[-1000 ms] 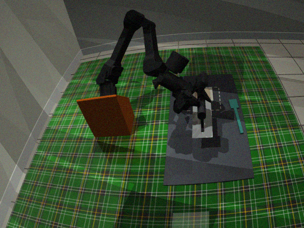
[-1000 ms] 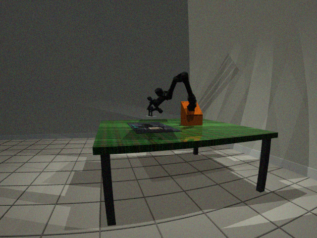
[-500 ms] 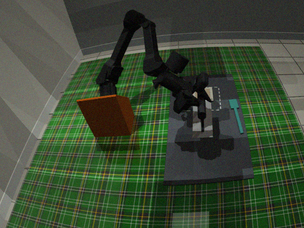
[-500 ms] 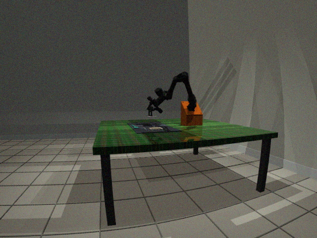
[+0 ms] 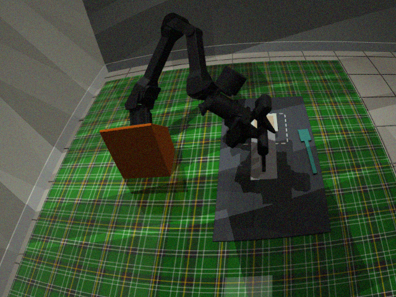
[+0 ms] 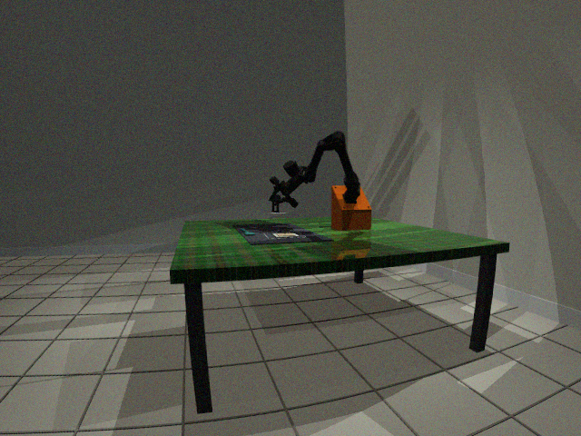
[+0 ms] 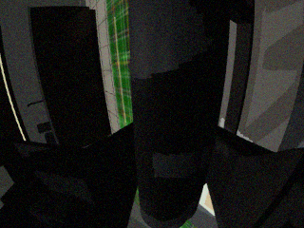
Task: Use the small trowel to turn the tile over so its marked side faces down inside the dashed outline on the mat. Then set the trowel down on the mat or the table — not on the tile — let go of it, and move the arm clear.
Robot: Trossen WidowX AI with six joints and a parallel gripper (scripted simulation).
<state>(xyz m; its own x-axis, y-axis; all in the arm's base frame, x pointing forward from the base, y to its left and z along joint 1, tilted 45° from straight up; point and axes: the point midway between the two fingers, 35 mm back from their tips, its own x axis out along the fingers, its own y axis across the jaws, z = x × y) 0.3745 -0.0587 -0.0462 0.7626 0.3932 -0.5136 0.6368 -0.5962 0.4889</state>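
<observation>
My gripper tip is now 14 cm short of the teal trowel, 7 cm to the right of it and 13 cm above it. From my gripper tip the other things lie so: tile 21 cm to the left, 13 cm below; dark grey mat 6 cm to the left, 15 cm below.
</observation>
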